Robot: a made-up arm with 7 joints. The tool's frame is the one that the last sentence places. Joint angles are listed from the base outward.
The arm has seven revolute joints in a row. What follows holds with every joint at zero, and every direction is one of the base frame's.
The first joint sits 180 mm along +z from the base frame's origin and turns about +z.
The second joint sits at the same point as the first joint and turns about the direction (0, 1, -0.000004).
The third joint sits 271 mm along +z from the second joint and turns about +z.
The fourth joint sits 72 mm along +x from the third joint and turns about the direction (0, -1, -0.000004).
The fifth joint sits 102 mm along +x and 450 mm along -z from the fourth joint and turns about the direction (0, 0.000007, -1).
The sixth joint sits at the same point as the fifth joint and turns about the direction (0, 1, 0.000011).
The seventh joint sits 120 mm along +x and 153 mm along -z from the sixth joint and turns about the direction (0, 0.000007, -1).
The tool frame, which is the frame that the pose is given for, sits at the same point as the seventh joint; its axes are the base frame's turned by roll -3.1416, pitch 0 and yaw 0 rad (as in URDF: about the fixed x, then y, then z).
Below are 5 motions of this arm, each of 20 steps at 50 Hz.
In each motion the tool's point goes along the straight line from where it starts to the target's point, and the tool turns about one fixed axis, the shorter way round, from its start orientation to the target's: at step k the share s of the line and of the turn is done. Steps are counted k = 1, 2, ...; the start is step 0. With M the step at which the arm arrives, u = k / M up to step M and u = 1 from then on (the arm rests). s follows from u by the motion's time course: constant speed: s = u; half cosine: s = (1 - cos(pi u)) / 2; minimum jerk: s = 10 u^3 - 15 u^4 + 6 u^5.
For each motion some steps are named. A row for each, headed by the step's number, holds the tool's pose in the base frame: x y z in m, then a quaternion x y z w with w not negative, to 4 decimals.
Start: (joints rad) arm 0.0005 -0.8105 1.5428 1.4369 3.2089 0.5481 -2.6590
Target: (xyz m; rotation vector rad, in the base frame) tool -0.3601 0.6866 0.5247 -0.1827 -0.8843 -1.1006
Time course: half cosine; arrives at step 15
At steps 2, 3, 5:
2: -0.1865 0.7182 0.3817 -0.2693 -0.5090 -0.5853 0.5708
3: -0.1960 0.7165 0.3896 -0.2596 -0.5045 -0.5822 0.5824
5: -0.2240 0.7114 0.4126 -0.2306 -0.4902 -0.5720 0.6159

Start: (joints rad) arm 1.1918 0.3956 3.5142 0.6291 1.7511 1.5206 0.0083
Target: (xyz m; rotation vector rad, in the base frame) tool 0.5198 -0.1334 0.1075 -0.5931 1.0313 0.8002
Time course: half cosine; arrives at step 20
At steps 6, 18, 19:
6: 0.2152 -0.4474 0.2076 -0.2994 0.6493 -0.2368 0.6578
18: 0.5104 -0.1431 0.1106 -0.2745 0.4815 0.3491 0.7556
19: 0.5174 -0.1358 0.1083 -0.2725 0.4749 0.3623 0.7543

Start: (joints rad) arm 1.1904 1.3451 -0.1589 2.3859 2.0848 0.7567 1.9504
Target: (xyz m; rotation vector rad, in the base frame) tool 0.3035 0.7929 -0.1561 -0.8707 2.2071 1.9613
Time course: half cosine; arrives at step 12
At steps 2, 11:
2: 0.3750 0.8065 -0.0631 -0.3005 0.7025 0.6342 0.1188
11: 0.3048 0.7931 -0.1544 -0.2831 0.7164 0.6368 0.0332

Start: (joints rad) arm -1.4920 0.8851 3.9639 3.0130 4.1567 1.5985 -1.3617
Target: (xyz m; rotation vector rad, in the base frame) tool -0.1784 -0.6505 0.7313 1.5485 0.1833 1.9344
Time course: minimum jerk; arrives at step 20
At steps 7, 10, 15, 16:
7: 0.0855 -0.6165 0.7662 0.5778 0.2057 0.7667 0.1897
10: -0.0059 -0.6282 0.7541 0.5844 0.1593 0.7596 0.2368
15: -0.1427 -0.6459 0.7360 0.5895 0.0885 0.7426 0.3052
16: -0.1584 -0.6479 0.7339 0.5898 0.0803 0.7402 0.3129

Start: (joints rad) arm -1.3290 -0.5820 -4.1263 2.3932 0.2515 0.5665 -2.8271
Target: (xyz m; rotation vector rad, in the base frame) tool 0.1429 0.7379 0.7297 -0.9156 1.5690 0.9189
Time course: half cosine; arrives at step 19
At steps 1, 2, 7, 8, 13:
1: 0.1888 0.7109 0.7427 -0.3388 0.6712 0.3338 0.5686
2: 0.1879 0.7114 0.7425 -0.3397 0.6710 0.3348 0.5677
7: 0.1753 0.7188 0.7389 -0.3520 0.6672 0.3488 0.5562
8: 0.1717 0.7210 0.7379 -0.3555 0.6660 0.3528 0.5528
13: 0.1534 0.7317 0.7327 -0.3729 0.6598 0.3728 0.5354

